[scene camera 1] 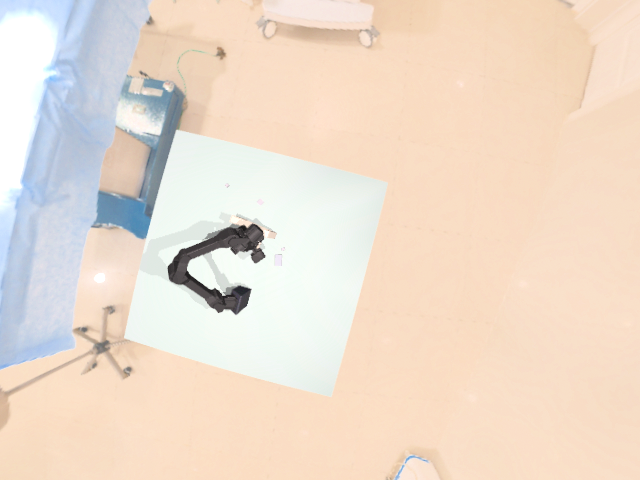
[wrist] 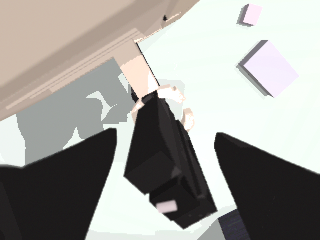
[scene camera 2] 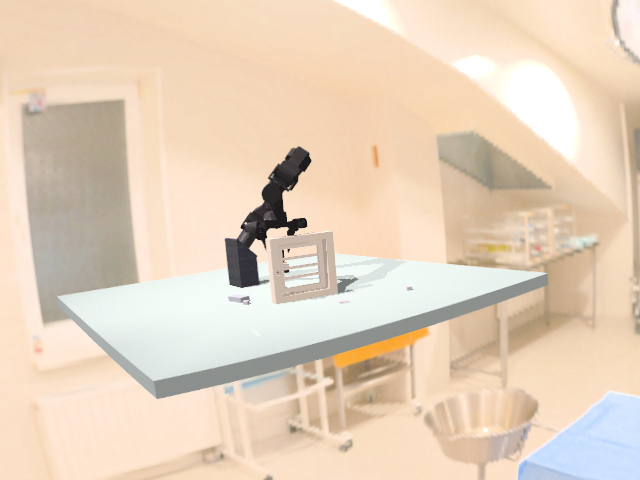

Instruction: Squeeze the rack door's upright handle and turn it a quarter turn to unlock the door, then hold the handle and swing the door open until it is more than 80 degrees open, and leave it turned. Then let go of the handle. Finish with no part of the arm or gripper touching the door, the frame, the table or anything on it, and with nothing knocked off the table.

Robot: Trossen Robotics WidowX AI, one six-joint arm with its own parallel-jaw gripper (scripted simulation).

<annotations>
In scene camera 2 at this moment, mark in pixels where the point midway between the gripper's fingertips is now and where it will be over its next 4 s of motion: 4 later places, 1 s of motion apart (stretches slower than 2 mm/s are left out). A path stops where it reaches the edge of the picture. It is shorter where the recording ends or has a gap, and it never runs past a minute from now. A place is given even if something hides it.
The gripper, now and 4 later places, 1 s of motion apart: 278,253; 280,251; 291,248; 306,246; 319,244
</annotations>
